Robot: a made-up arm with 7 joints.
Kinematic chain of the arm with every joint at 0, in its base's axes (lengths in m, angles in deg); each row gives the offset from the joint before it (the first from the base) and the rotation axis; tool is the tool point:
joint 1: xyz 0 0 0 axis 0 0.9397 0.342
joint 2: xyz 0 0 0 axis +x
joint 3: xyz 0 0 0 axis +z
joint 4: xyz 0.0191 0 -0.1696 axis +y
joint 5: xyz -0.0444 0 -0.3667 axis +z
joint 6: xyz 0 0 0 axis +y
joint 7: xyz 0 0 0 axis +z
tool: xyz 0 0 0
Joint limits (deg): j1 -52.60..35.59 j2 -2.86..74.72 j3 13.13..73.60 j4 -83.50..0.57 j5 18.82..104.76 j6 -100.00..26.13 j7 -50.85..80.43
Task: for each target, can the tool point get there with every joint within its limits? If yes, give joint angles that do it. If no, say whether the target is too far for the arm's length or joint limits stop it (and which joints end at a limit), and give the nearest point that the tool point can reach.
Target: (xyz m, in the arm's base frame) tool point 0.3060 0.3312 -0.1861
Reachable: yes | joints -28.63 9.27 67.66 -68.29 93.56 -16.93 -19.82
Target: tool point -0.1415 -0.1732 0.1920
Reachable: no: joint limits stop it (at a limit: joint 1, joint 2, joint 4) | nearest point 0.0425 0.2858 0.3533 | short by 0.520 m
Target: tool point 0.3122 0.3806 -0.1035
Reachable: yes | joints -36.49 24.84 68.25 -59.42 94.09 -64.93 42.02
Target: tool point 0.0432 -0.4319 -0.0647
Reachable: no: joint limits stop it (at a limit: joint 1, joint 2, joint 3, joint 4) | nearest point 0.3787 -0.1171 -0.3617 | short by 0.548 m
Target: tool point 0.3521 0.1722 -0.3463
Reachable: yes | joints -20.17 7.99 35.78 -44.43 43.69 -41.22 18.70
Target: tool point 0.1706 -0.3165 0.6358
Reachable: no: too far | nearest point 0.2693 0.1671 0.3285 | short by 0.581 m
